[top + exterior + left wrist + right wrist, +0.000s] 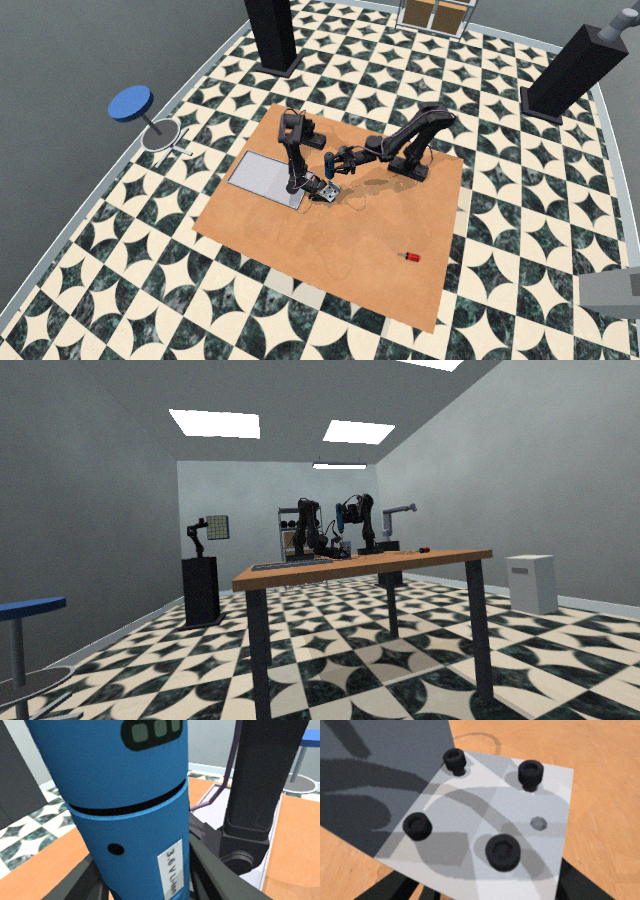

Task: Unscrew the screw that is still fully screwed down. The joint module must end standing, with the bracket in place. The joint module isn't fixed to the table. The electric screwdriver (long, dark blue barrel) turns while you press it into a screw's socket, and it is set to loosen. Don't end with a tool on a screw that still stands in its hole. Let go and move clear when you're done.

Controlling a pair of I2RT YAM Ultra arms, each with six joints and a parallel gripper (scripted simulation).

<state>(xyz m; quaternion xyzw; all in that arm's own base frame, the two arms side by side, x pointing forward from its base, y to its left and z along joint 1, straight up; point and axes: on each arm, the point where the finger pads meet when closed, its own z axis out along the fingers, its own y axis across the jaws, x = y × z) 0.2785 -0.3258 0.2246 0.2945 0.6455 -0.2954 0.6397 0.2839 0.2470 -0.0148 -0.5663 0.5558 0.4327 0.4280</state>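
Right now my right hand is right at the round joint module. Round my right hand: grey mat: 1 cm ahead, 33 cm to the right, 2 cm below; grey bracket: 5 cm above; screw: 1 cm ahead, 2 cm to the right, 5 cm above.
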